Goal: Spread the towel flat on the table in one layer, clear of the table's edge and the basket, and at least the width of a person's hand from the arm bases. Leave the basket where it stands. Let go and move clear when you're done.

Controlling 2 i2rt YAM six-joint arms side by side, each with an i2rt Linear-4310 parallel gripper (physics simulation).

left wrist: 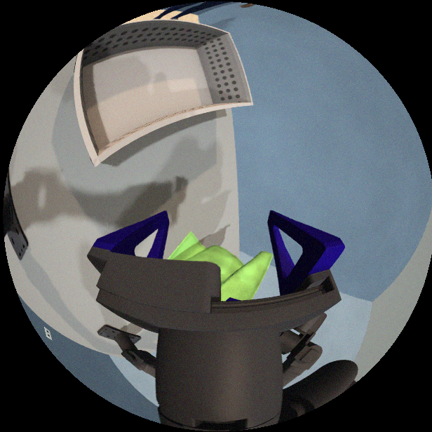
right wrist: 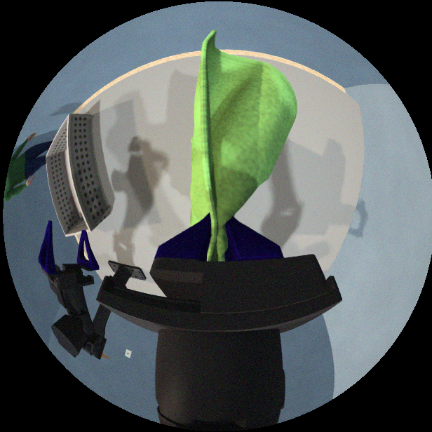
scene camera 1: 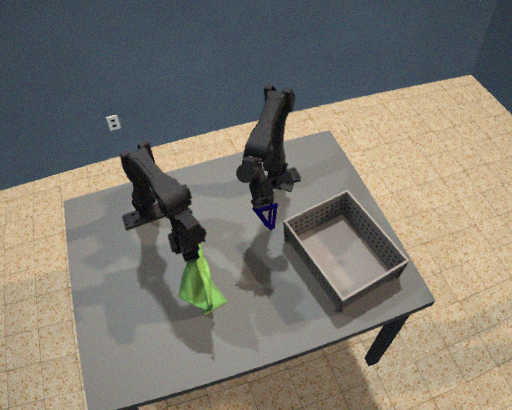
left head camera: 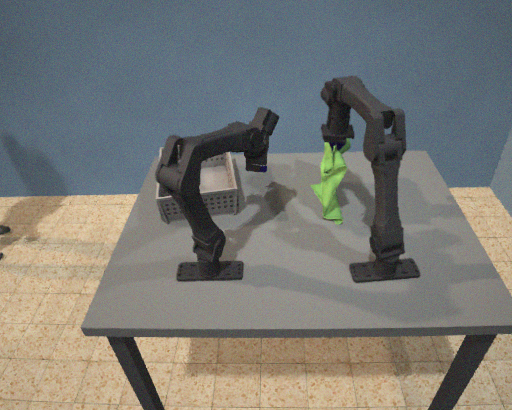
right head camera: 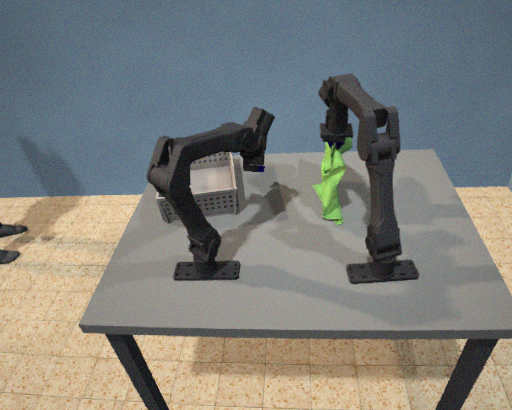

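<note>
The green towel (left head camera: 331,185) (right head camera: 332,185) (scene camera 1: 200,290) (left wrist: 215,255) (right wrist: 250,110) hangs bunched and folded in a narrow, twisted length. My right gripper (left head camera: 338,145) (right head camera: 336,143) (scene camera 1: 192,257) is shut on its upper end and holds it up. In scene camera 1 its lower end stands apart from its shadow, above the table. My left gripper (left head camera: 262,169) (right head camera: 259,169) (scene camera 1: 271,222) (left wrist: 218,216) is open and empty, in the air between the towel and the basket. The grey basket (left head camera: 217,202) (right head camera: 217,202) (scene camera 1: 315,262) (left wrist: 222,70) (right wrist: 87,170) stands upright, partly hidden by the left arm in the head views.
The grey table (left head camera: 280,300) (right head camera: 280,300) (scene camera 1: 125,370) carries the left arm's base (left head camera: 232,270) (right head camera: 230,270) and the right arm's base (left head camera: 360,271) (right head camera: 357,272). The basket is near the table's left edge in the head views. A person's shoes (right head camera: 9,257) show at the left.
</note>
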